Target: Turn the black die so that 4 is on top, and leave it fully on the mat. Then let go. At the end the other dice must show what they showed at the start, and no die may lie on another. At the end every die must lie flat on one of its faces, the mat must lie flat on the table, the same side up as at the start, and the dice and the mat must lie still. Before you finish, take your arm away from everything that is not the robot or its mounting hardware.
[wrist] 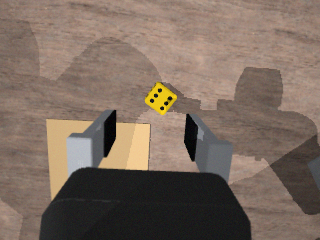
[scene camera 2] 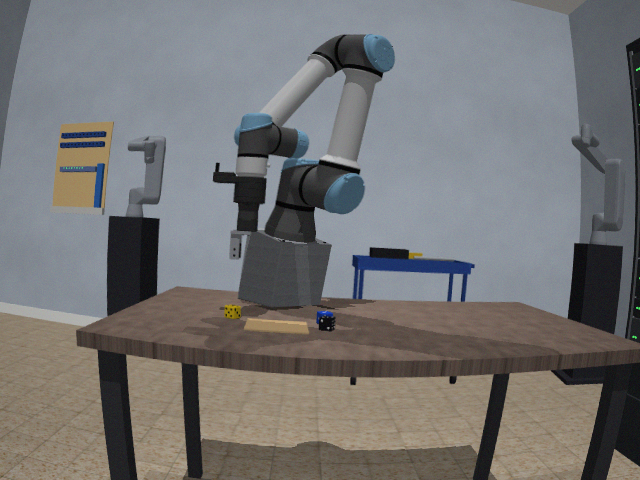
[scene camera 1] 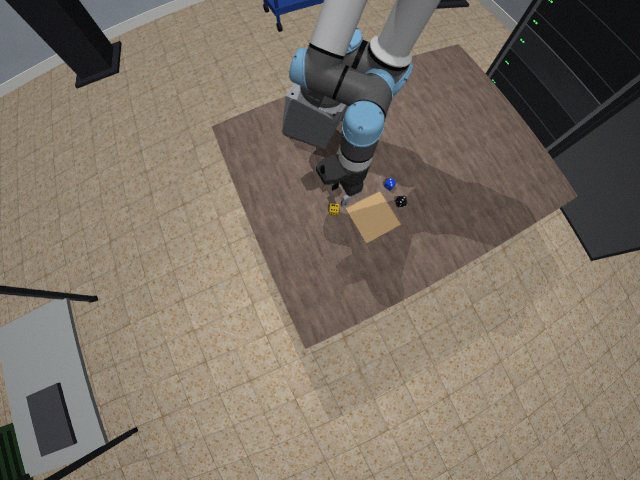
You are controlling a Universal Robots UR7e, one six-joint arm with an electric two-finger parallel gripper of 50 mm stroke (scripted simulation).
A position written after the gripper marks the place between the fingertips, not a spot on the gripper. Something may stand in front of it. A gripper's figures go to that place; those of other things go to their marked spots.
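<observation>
A tan mat (wrist: 130, 150) lies 330 mm from the lens, while the gripper (wrist: 150, 126) is 170 mm from the lens.
</observation>
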